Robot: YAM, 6 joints.
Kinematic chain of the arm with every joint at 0, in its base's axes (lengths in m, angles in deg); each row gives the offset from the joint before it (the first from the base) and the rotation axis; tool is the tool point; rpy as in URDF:
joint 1: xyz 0 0 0.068 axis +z
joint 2: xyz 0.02 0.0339 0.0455 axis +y
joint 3: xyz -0.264 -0.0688 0 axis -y
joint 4: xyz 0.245 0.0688 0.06 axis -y
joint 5: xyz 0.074 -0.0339 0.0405 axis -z
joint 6: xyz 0.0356 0 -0.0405 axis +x
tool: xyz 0 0 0 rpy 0 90 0
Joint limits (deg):
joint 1: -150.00..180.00
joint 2: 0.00..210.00
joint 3: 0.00..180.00
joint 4: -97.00..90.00
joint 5: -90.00..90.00
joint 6: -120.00..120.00
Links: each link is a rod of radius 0.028 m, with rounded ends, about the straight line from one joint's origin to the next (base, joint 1, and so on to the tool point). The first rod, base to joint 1, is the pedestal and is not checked.
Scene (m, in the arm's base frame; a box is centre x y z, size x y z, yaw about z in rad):
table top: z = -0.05
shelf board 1: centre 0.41 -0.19 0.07 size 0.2 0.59 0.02 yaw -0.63
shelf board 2: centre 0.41 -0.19 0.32 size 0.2 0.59 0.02 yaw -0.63
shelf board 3: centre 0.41 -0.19 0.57 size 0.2 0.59 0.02 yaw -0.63
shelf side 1: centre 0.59 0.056 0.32 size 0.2 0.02 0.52 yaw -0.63
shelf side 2: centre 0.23 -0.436 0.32 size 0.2 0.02 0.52 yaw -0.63
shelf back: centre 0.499 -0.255 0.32 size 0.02 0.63 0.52 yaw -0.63
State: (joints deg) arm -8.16 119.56 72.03 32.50 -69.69 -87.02
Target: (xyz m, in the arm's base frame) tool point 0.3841 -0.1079 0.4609
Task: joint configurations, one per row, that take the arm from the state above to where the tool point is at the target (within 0.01 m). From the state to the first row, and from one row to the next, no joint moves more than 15 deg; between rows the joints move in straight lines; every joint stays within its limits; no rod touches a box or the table.
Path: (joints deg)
1: -1.49 108.13 57.74 30.40 -73.04 -87.02
2: 5.18 96.69 43.45 28.30 -76.38 -87.02
3: -3.87 86.20 58.01 31.95 -74.95 -87.02
4: -12.92 75.72 72.56 35.60 -73.52 -87.02
5: -16.65 88.81 85.08 36.30 -69.91 -87.02
6: -20.38 101.91 97.59 37.01 -66.29 -87.02

